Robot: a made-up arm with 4 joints.
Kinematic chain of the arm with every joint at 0, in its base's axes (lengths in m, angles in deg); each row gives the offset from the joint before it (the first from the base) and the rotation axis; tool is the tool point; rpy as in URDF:
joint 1: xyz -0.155 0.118 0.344 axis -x
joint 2: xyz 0.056 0 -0.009 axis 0.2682 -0.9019 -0.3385
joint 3: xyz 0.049 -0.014 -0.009 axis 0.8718 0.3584 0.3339
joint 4: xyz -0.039 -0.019 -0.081 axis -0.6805 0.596 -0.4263
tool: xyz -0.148 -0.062 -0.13 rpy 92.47 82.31 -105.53
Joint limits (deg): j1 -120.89..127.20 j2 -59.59..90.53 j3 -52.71..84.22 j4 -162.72..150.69
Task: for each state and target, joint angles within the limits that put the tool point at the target. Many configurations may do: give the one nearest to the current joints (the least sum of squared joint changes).
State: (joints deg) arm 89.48 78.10 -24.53 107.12
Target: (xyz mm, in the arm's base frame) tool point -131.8 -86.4 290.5
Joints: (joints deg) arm 92.45 61.68 -22.50 66.70
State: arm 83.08 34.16 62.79 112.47
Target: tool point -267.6 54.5 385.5
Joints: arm 79.23 35.59 56.46 94.08
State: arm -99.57 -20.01 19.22 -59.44
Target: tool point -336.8 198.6 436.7
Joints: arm -102.09 -42.23 48.81 -62.20
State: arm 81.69 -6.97 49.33 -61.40
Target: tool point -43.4 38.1 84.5
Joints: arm 54.13 28.17 33.81 -70.66
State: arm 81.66 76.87 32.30 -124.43
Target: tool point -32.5 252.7 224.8
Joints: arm 68.52 84.87 21.67 -158.13
